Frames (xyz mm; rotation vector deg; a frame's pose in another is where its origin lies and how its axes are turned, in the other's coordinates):
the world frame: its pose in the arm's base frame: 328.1 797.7 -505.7 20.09 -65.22 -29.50
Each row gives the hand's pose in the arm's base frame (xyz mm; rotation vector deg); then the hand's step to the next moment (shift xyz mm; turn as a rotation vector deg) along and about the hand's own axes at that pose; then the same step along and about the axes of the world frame.
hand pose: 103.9 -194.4 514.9 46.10 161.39 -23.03
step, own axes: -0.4 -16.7 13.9 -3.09 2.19 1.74
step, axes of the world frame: 0.3 -21.5 3.1 0.39 -0.08 -4.15
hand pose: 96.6 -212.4 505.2 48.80 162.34 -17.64
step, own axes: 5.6 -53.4 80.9 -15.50 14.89 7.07
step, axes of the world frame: -29.7 -92.4 -2.7 1.42 3.55 -22.30
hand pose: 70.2 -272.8 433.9 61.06 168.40 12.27
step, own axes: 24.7 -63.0 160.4 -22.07 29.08 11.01
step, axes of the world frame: -137.0 -106.0 -17.3 0.36 11.24 -36.43
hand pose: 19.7 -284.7 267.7 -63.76 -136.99 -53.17
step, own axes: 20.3 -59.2 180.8 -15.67 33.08 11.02
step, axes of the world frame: -191.3 0.7 3.3 0.98 18.21 -33.60
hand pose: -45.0 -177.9 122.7 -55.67 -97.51 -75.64
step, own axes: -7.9 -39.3 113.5 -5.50 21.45 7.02
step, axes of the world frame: -104.7 54.3 24.2 3.00 13.91 -18.36
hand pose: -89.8 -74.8 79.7 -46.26 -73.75 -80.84
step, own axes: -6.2 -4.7 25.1 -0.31 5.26 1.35
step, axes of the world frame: -17.8 18.6 5.2 1.69 3.32 -3.96
